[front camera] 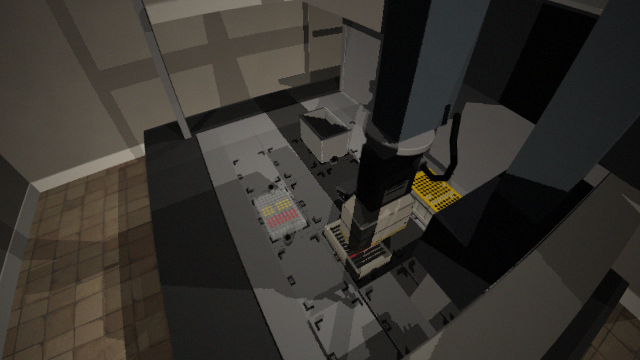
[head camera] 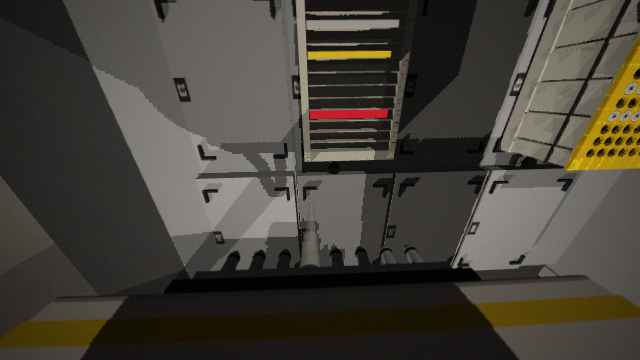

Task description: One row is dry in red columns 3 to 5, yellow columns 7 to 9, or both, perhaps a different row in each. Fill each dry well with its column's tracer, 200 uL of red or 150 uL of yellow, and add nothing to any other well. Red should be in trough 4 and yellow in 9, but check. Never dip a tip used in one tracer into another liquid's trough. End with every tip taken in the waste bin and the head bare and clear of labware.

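Observation:
The pipetting head (front camera: 382, 217) (head camera: 320, 320) hangs by the trough rack (front camera: 332, 237) (head camera: 350, 157), partly hiding it in the front view. One pale tip (head camera: 310, 245) is on its fourth nozzle from the left; the other nozzles are bare. The tip's contents cannot be told. In the head view a red trough (head camera: 348, 114) lies nearer the head than a yellow trough (head camera: 349, 54); their numbers are unreadable. The well plate (front camera: 300, 230) shows yellow wells (front camera: 283, 204) with a gap in one row, and red wells (front camera: 283, 218) without a visible gap. The parked gripper's fingers cannot be made out.
The yellow tip rack (front camera: 435, 190) (head camera: 615, 135) stands right of the trough rack, with some tips and several empty holes. The open waste bin (front camera: 325, 142) stands at the back. A pale trough (head camera: 352, 23) lies beyond the yellow one. Low corner brackets mark the deck slots.

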